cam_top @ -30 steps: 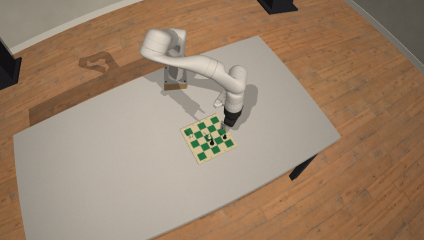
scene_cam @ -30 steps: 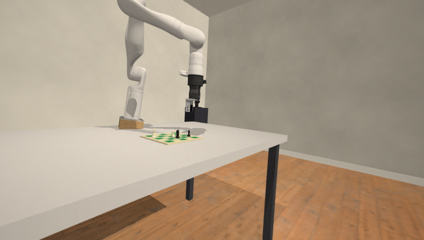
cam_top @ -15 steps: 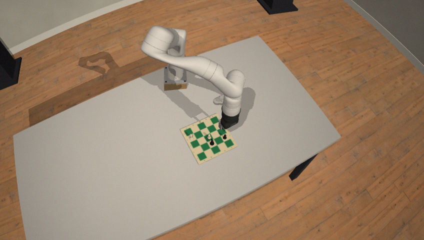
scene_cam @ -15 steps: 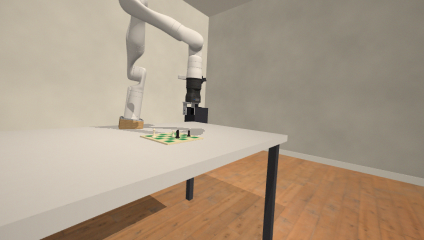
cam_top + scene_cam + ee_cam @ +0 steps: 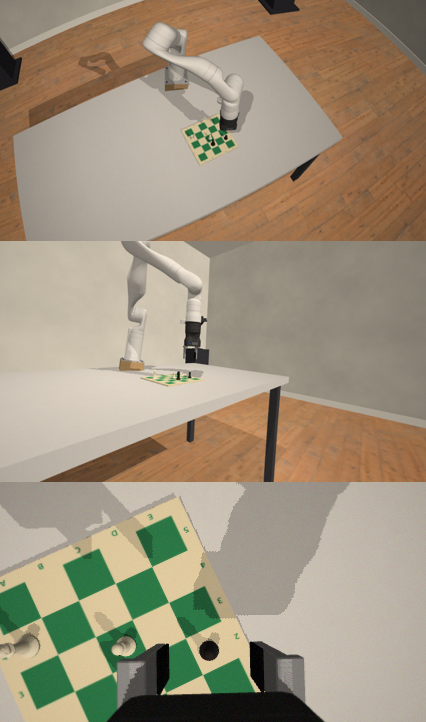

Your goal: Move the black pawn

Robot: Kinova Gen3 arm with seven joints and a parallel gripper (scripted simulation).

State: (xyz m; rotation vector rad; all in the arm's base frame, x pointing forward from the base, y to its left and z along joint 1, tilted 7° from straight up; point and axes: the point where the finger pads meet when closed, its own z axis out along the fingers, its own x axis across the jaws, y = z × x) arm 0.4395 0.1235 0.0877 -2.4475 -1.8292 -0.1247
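Right now my hand is 10 mm short of the black pawn and 100 mm above it. The rest, counted from my hand: chessboard: 20 mm behind, 80 mm to the right, 120 mm below; then black knight: 10 mm ahead, 70 mm to the right, 100 mm below; then white pawn: 20 mm behind, 70 mm to the right, 100 mm below.
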